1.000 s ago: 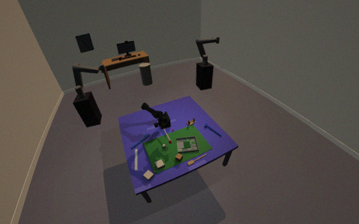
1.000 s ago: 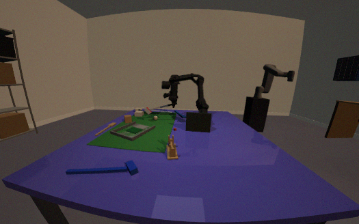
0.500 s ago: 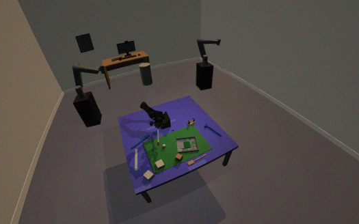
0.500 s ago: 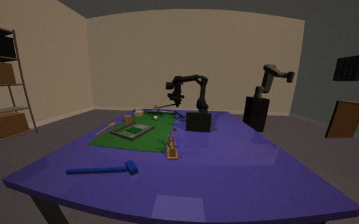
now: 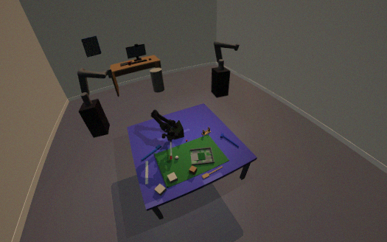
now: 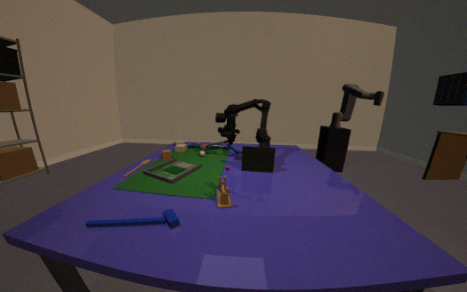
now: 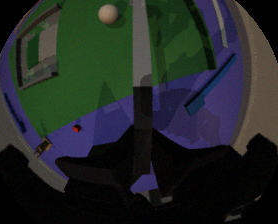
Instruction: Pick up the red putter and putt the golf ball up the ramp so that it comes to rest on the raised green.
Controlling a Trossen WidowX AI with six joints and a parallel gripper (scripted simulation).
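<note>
Right now my gripper tip is 12 cm short of the red putter, 2 cm to the left of it and 1 cm above it. From my gripper tip the other things lie so: golf ball 21 cm ahead, 1 cm to the left, 8 cm below; grey frame 27 cm ahead, 30 cm to the left, 10 cm below; red marker 2 cm behind, 19 cm to the left, 9 cm below.
</note>
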